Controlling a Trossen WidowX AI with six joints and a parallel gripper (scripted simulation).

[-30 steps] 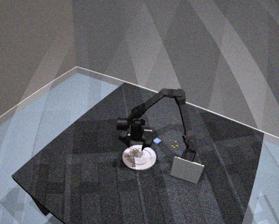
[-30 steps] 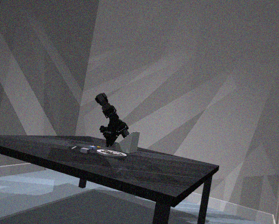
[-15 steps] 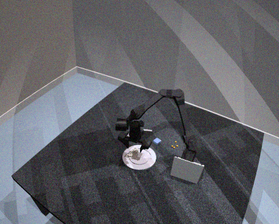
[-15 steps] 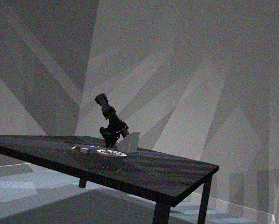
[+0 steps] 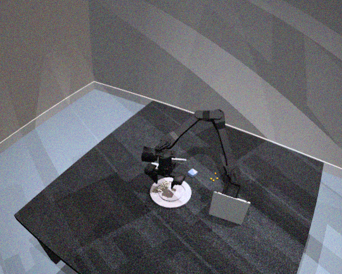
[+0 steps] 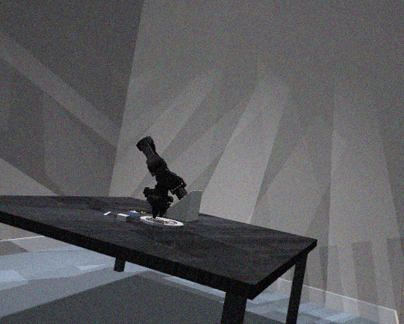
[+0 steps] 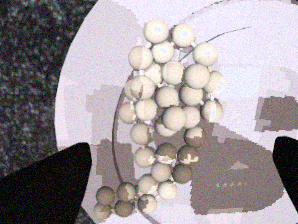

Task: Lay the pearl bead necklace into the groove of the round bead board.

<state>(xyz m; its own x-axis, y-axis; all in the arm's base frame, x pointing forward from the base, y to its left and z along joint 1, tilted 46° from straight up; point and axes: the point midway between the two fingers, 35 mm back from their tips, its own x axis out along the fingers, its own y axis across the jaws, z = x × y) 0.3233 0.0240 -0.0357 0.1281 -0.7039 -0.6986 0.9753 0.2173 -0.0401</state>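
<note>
My gripper tip is 4 cm past the round white bead board and 2 cm above it. The rest, counted from my gripper tip: small white block: 13 cm ahead, 9 cm to the right, 2 cm below; small blue cube: 17 cm to the right, 6 cm behind, 2 cm below; thin white stick: 22 cm to the right, 8 cm ahead, 3 cm below.
</note>
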